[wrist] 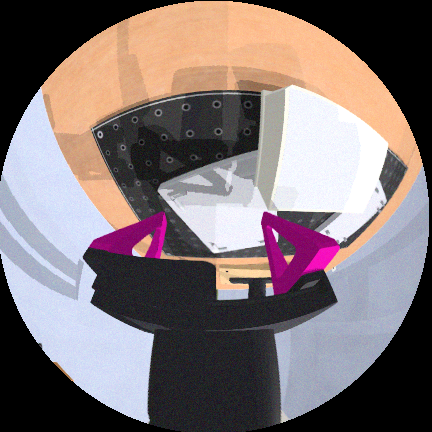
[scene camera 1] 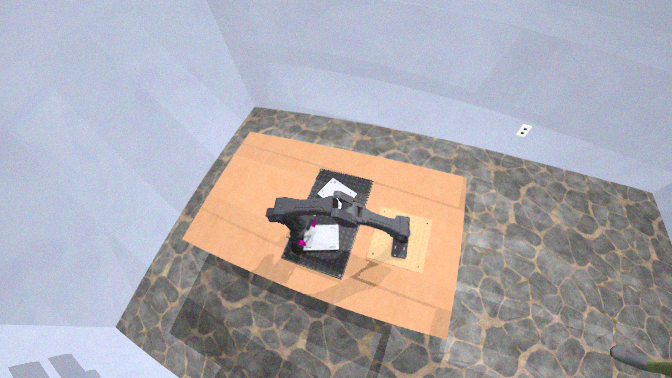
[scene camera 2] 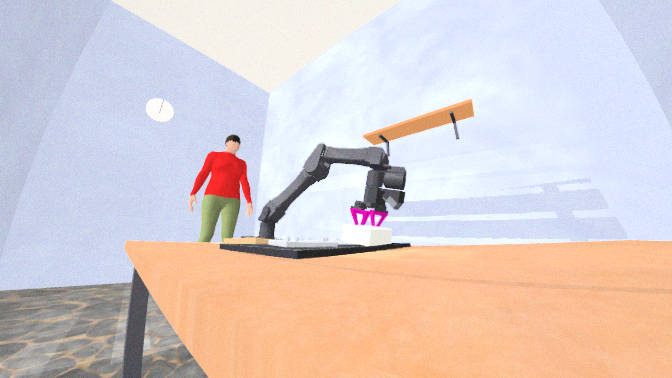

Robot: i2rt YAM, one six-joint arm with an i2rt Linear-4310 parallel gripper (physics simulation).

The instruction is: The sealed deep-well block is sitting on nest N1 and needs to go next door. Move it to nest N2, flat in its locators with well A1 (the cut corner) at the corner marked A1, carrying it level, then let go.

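Frame: origin at the arm's base, x left, y back, z up, level; centimetres.
Where they show: gripper, between the fingertips: [wrist: 213, 216] [scene camera 1: 309, 236]; arm's base, origin of its link: [wrist: 256, 279] [scene camera 1: 400, 236] [scene camera 2: 265, 241].
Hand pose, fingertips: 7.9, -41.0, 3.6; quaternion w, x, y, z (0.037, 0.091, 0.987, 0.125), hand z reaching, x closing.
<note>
Each offset is from my fingertips to the centre of the thing, as dx, dy, dz. Level surfaces: height alone.
The white deep-well block {-11.1, -5.0, -1.1} [scene camera 2: 367, 235] [wrist: 325, 150] stands beyond and to the right of my fingers in the wrist view, overlapping parts of two pale nest plates. One nest plate {-1.4, +4.7, -3.1} [scene camera 1: 322, 237] [wrist: 235, 232] lies left of it in the wrist view; the other nest plate {-25.2, +7.4, -2.9} [scene camera 1: 336, 187] [wrist: 347, 224] shows at its right. N1, N2 and A1 marks are not readable, and the surface under the block is hidden. My gripper [scene camera 1: 308, 233] [scene camera 2: 368, 225] [wrist: 213, 216] is open and empty, with magenta fingers just above block height. The arm hides the block in scene camera 1.
The black perforated board [scene camera 1: 361, 192] [scene camera 2: 260, 250] [wrist: 145, 150] bears the nests on the wooden table {dz -5.3} [scene camera 1: 225, 200]. The arm's base stands on a tan plate [scene camera 1: 422, 250]. A wall shelf [scene camera 2: 420, 122] and a standing person [scene camera 2: 223, 175] show behind the arm.
</note>
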